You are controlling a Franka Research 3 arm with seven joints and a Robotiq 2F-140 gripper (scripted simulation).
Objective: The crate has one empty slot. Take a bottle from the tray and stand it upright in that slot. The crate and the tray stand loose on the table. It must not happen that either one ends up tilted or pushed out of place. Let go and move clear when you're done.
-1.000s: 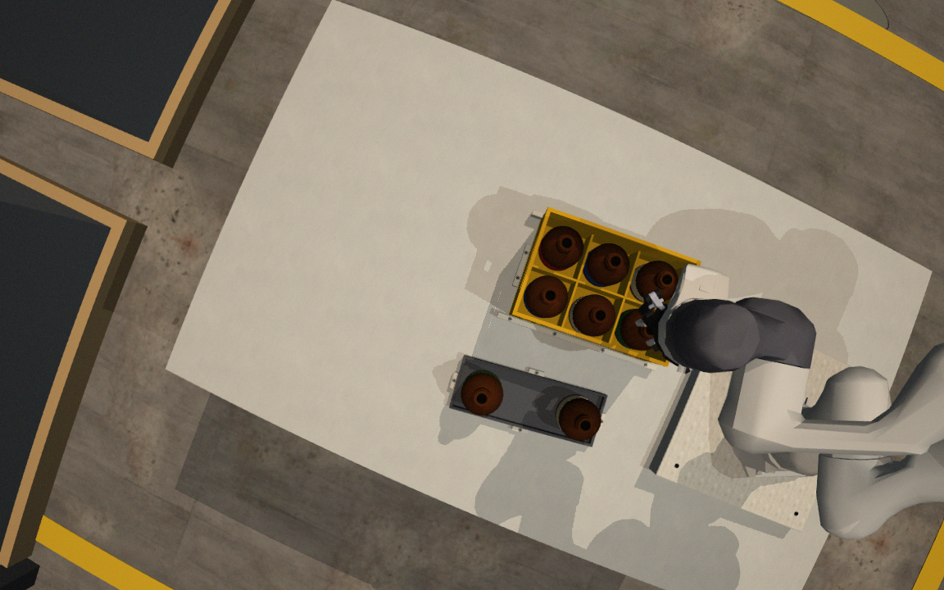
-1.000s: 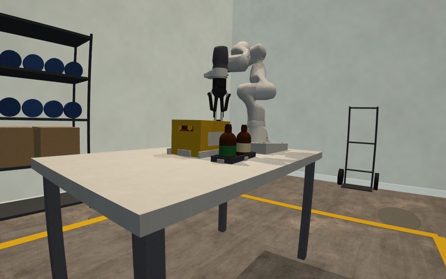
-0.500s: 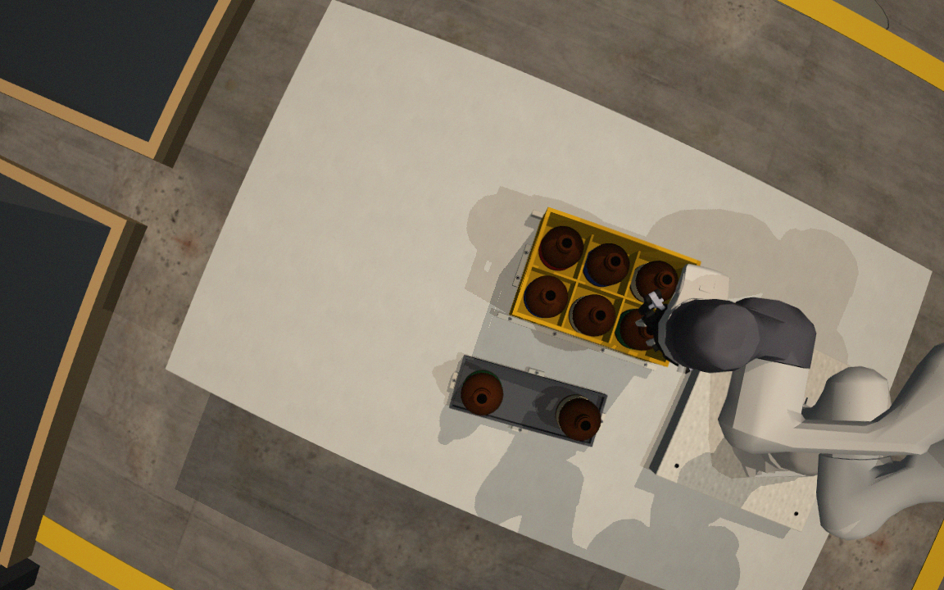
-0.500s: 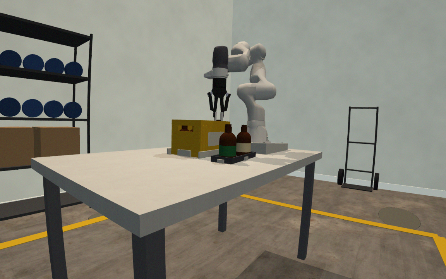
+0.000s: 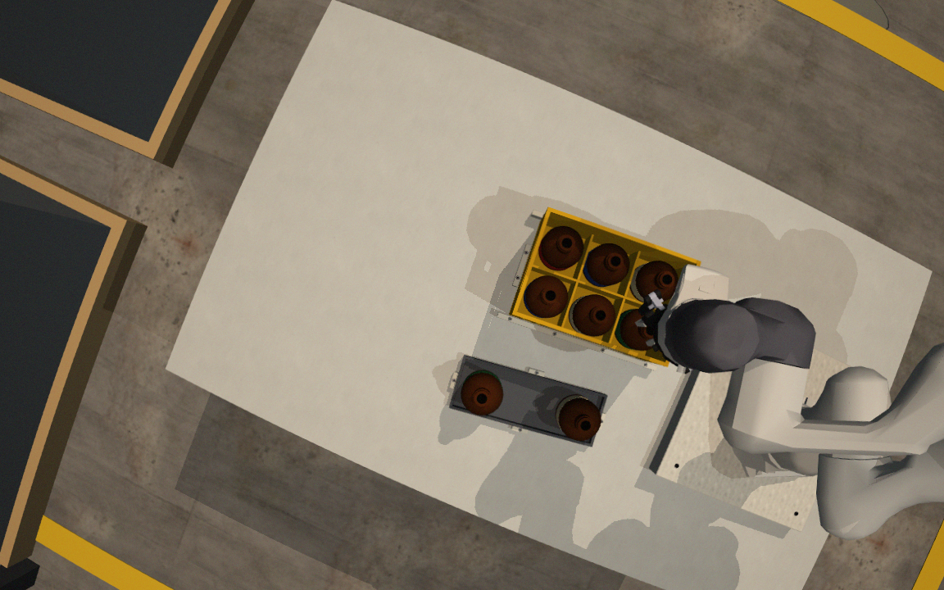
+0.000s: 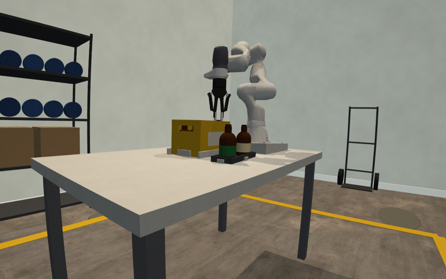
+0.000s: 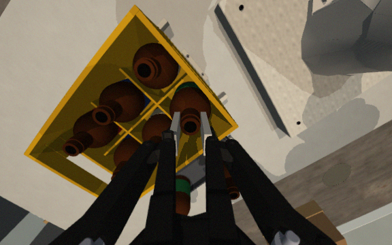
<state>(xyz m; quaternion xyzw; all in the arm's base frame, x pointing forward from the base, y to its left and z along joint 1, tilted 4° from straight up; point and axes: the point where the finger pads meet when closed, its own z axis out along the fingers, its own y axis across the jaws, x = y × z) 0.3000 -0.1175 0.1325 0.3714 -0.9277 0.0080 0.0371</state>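
Right now the yellow crate is 8 cm ahead of my hand, 5 cm to the right of it and 11 cm below it. From my hand the other things lie so: dark tray (15 cm ahead, 18 cm to the left, 18 cm below).
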